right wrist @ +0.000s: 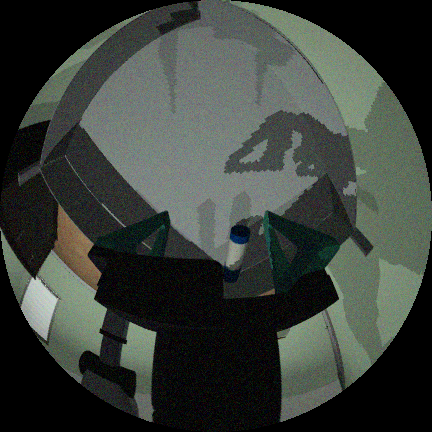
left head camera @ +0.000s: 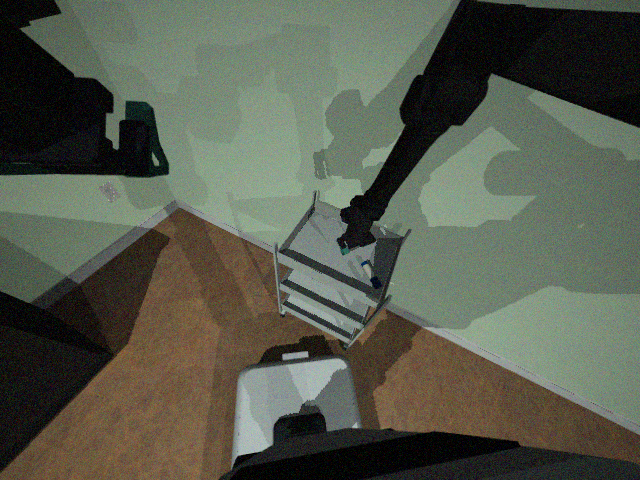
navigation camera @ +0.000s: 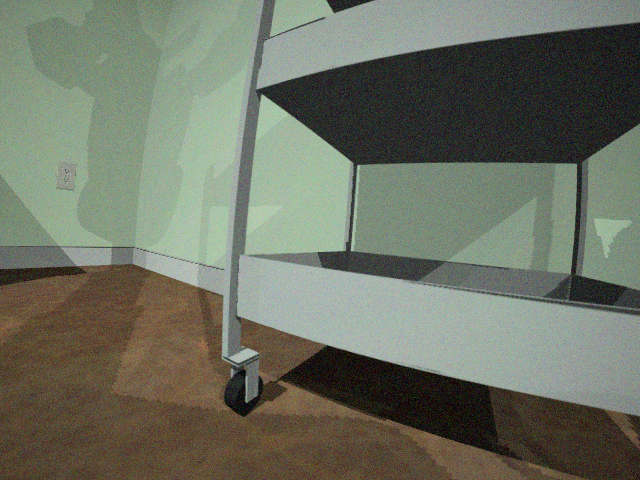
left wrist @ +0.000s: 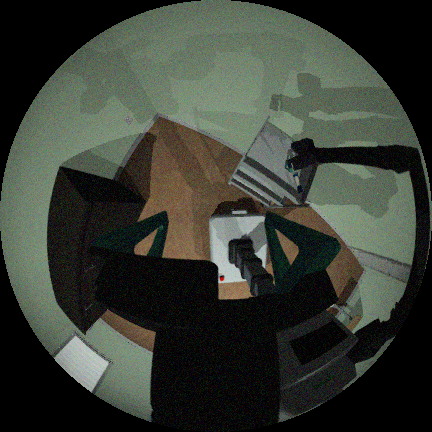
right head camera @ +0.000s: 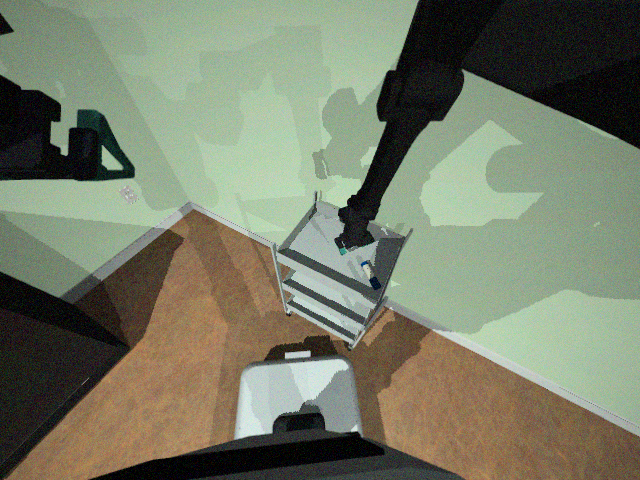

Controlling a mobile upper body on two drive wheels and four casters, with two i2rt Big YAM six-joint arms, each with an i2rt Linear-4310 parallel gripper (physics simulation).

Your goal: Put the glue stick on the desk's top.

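Places are measured from the left arm's base along level axes (x ahead, y right, z down), in centimetres.
Pixels of known places: left gripper, fingertip midpoint: [left head camera: 122, 168] [left wrist: 216, 216] [right head camera: 92, 172]; right gripper, fingertip midpoint: [right wrist: 216, 215] [left head camera: 352, 250] [left wrist: 290, 165] [right head camera: 351, 250].
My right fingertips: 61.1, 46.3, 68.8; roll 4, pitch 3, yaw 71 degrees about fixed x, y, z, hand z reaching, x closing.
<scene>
Behind a point stands the place of what it marks, as x, y, z.
The glue stick, white with blue ends [left head camera: 368, 271] {52.7, 51.9, 72.2} [right head camera: 368, 272] {52.5, 52.1, 72.1} [right wrist: 235, 254] {53.8, 52.1, 71.9}, is inside the top tray of a grey three-tier cart [left head camera: 330, 273] {54.3, 37.1, 74.8} [right head camera: 330, 272] {54.8, 37.6, 74.8} [navigation camera: 439, 330] {49.9, 34.1, 124.5}, near its front right corner in the head views. My right gripper [left head camera: 358, 250] {61.1, 46.3, 68.8} [right head camera: 356, 249] {61.1, 46.3, 68.8} [right wrist: 216, 215] {61.1, 46.3, 68.8} is open and empty, over the tray beyond the glue stick. In the right wrist view the glue stick shows low between the fingers, not gripped. My left gripper [left wrist: 216, 216] {36.7, 0.8, 12.3} is open and empty, high at the left in the head views. No surface is clearly recognisable as the desk's top.
A dark piece of furniture [left head camera: 46, 372] {36.9, -73.6, 107.5} [right head camera: 46, 361] {35.8, -74.4, 99.2} [left wrist: 70, 225] stands at the left. My white base [left head camera: 263, 392] {20.4, 7.9, 115.0} [right head camera: 268, 392] {19.2, 9.5, 115.0} is close before the cart. Green walls meet behind the cart. A wall outlet [navigation camera: 66, 175] {132.6, -82.5, 100.9} is at the left in the navigation view.
</scene>
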